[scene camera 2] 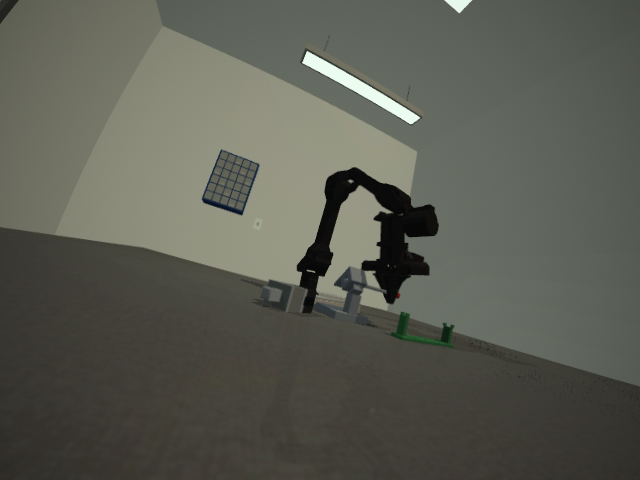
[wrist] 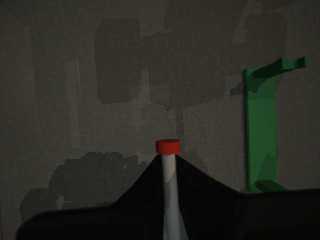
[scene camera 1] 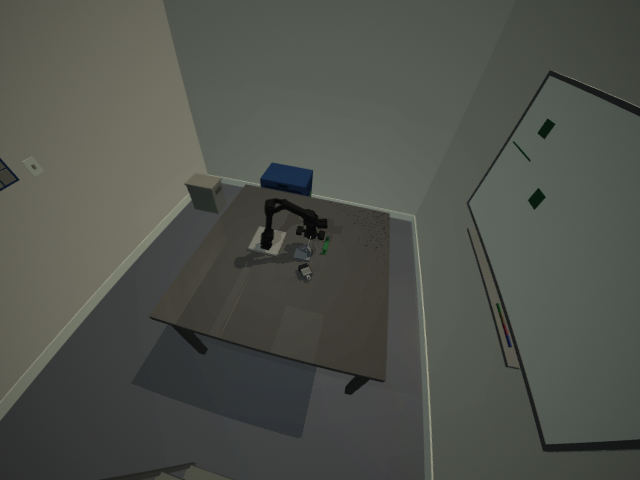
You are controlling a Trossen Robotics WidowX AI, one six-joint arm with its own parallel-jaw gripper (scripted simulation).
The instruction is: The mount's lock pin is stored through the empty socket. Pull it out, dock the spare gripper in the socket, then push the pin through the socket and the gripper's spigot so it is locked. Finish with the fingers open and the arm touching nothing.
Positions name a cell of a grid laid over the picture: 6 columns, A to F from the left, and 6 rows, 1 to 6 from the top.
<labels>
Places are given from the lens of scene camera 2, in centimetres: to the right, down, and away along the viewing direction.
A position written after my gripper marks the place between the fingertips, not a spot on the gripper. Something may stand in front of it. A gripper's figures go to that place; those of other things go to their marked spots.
my gripper (scene camera 2: D4): 17, 15, 54
spare gripper (scene camera 2: C4): -5, 10, 39
grey mount (scene camera 2: D4): 8, 9, 48
green cradle (scene camera 2: D5): 15, 17, 40
The marked spots on the grey mount and the spare gripper are 16 cm apart.
</labels>
